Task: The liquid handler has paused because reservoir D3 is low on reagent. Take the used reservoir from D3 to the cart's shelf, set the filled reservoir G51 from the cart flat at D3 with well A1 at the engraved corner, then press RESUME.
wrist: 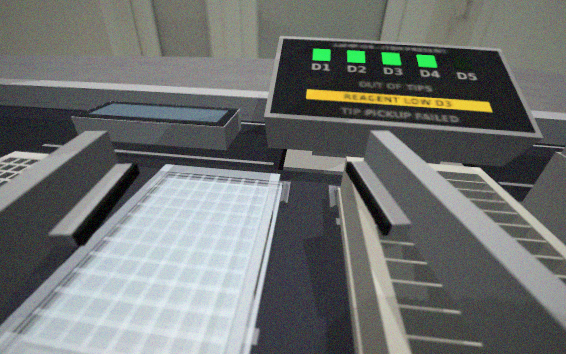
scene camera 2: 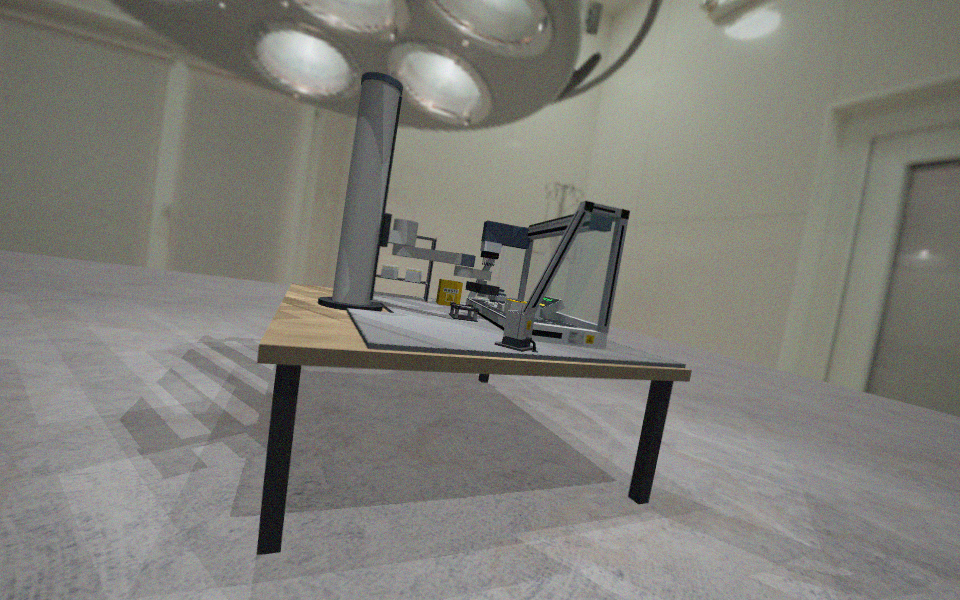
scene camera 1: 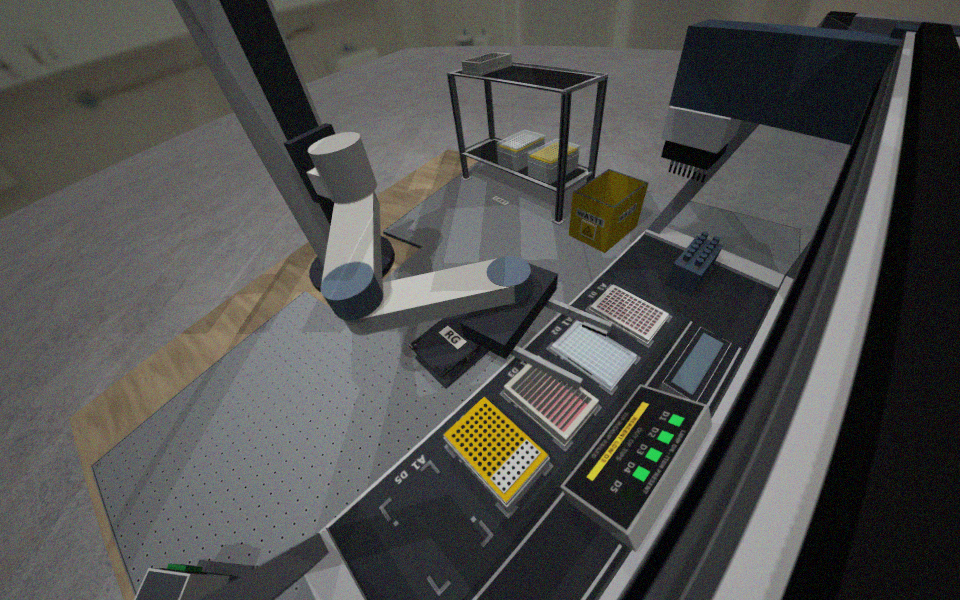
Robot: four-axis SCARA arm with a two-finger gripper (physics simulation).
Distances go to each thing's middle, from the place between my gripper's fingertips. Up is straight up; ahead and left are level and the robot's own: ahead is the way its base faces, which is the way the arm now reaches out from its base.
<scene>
Now: the clear well plate [scene camera 1: 605, 361] 4 cm below my hand, 3 cm to the left of it and 1 cm behind it. The rest, counted from my hand: yellow bin [scene camera 1: 604, 210] 46 cm to the left, 15 cm behind, 4 cm below.
</scene>
